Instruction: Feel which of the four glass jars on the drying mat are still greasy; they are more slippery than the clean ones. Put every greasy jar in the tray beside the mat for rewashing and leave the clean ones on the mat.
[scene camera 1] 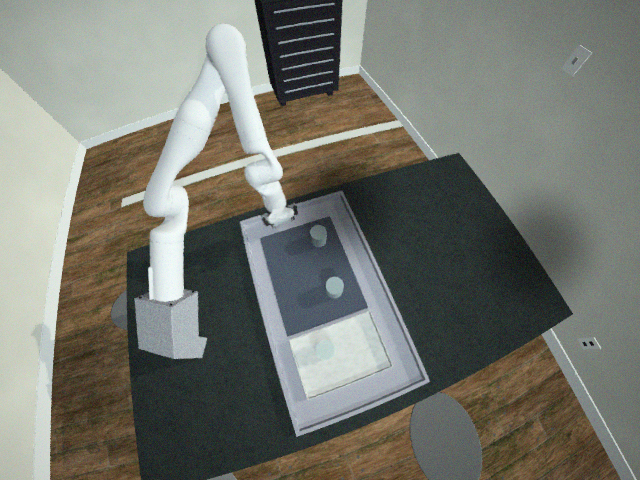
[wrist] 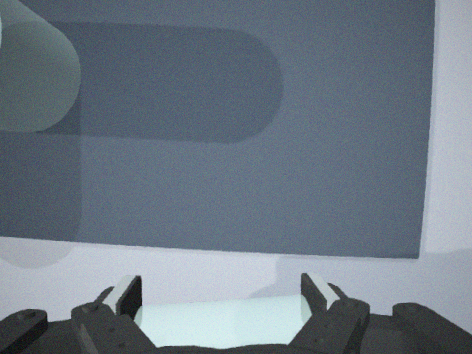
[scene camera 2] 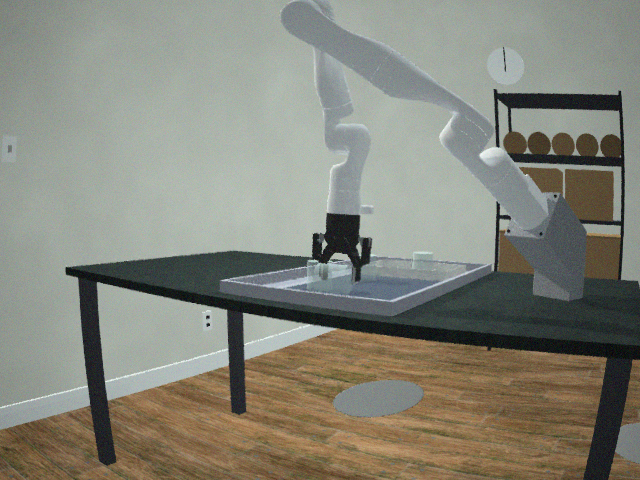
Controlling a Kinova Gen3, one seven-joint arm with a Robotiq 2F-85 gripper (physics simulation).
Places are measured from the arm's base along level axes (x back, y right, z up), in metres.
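Pixels of known places: gripper, fingertip midpoint: (scene camera 1: pixel 283 223) (wrist: pixel 221 296) (scene camera 2: pixel 339 282); arm's base at its link origin: (scene camera 1: pixel 167 295) (scene camera 2: pixel 532 214).
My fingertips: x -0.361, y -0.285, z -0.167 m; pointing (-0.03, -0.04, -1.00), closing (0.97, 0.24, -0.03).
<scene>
For each thing: its top centre in the pictures, then the offset to it from my fingertips. Level surfaces: height alone.
- mat at its surface level: dz -0.041 m
- pale glass jar at its top centre: (scene camera 2: pixel 333 264) dx +0.009, dy -0.030, dz +0.044 m
- second jar at its top centre: (scene camera 2: pixel 319 261) (scene camera 1: pixel 318 232) dx -0.133, dy +0.079, dz +0.030 m
- third jar at its top centre: (scene camera 2: pixel 365 255) (scene camera 1: pixel 334 285) dx -0.158, dy +0.292, dz +0.030 m
- fourth jar at its top centre: (scene camera 2: pixel 423 252) (scene camera 1: pixel 325 350) dx -0.092, dy +0.497, dz +0.029 m
- white tray at its top centre: (scene camera 2: pixel 413 264) (scene camera 1: pixel 340 354) dx -0.140, dy +0.518, dz -0.014 m
- dark table at its surface level: dz -0.046 m
My gripper (scene camera 1: pixel 280 219) (scene camera 2: pixel 340 279) (wrist: pixel 221 296) is low at the far end of the mat (scene camera 1: pixel 289 284) (wrist: pixel 350 100). It is shut on a pale glass jar (scene camera 2: pixel 338 287) (wrist: pixel 220 325) that lies on its side just off the mat's edge; the fingers meet its two ends. The gripper hides this jar in scene camera 1. A second jar (scene camera 1: pixel 318 236) (scene camera 2: pixel 311 272) (wrist: pixel 35 80) stands on the mat near the gripper. A third jar (scene camera 1: pixel 334 287) stands farther along the mat. A fourth jar (scene camera 1: pixel 325 349) (scene camera 2: pixel 422 259) is in the white tray (scene camera 1: pixel 356 379).
A lavender raised rim (scene camera 1: pixel 261 304) (scene camera 2: pixel 310 301) surrounds the mat and the tray on the dark table (scene camera 1: pixel 444 248) (scene camera 2: pixel 516 310). The robot's grey base (scene camera 1: pixel 168 328) (scene camera 2: pixel 560 248) stands on the same table. A black rack (scene camera 1: pixel 268 51) stands beyond the table.
</scene>
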